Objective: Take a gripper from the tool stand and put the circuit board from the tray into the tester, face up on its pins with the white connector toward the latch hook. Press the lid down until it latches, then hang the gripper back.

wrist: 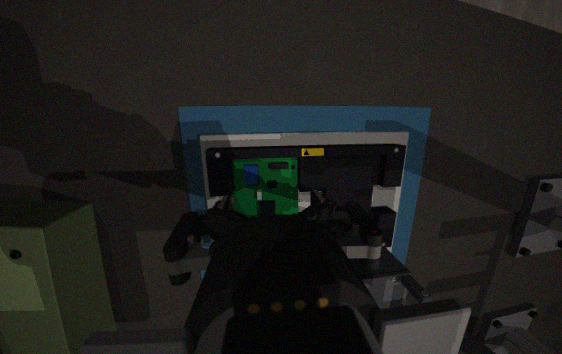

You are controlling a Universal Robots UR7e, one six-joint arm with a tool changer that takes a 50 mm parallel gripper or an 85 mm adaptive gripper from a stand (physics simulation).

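Places are measured from the arm's base along level axes (x left, y ahead, z down), in centimetres.
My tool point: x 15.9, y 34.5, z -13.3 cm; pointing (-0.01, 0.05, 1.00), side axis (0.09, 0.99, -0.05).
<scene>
Behind a point stands the place of what it marks.
The green circuit board point(285, 192) @[x 16.3, y 37.0, z 5.5 cm] lies face up in the left part of the black tester point(345, 151) @[x 21.4, y 43.1, z 4.7 cm], which has a yellow warning label on its back bar. A blue part, dark chips and a small pale part show on the board; which edge has the white connector is unclear. My gripper point(271, 200) is open, with one dark fingertip near the board's left edge and the other beyond its right edge. The gripper body hides the near side of the board and the middle front of the tester. Whether the board sits on its pins cannot be told.
The tester stands on a pale plate point(345, 137) @[x 22.7, y 44.0, z 6.9 cm] over a blue mat point(300, 119) @[x 24.5, y 38.5, z 7.3 cm]. An olive-green block point(75, 270) @[x 7.8, y 14.4, z 3.5 cm] stands at the left. A pale panel point(425, 330) @[x 17.7, y 38.9, z -12.3 cm] is at the lower right, and plates with dark knobs point(542, 215) @[x 12.3, y 80.8, z 6.3 cm] are at the right edge. The view is dim.
</scene>
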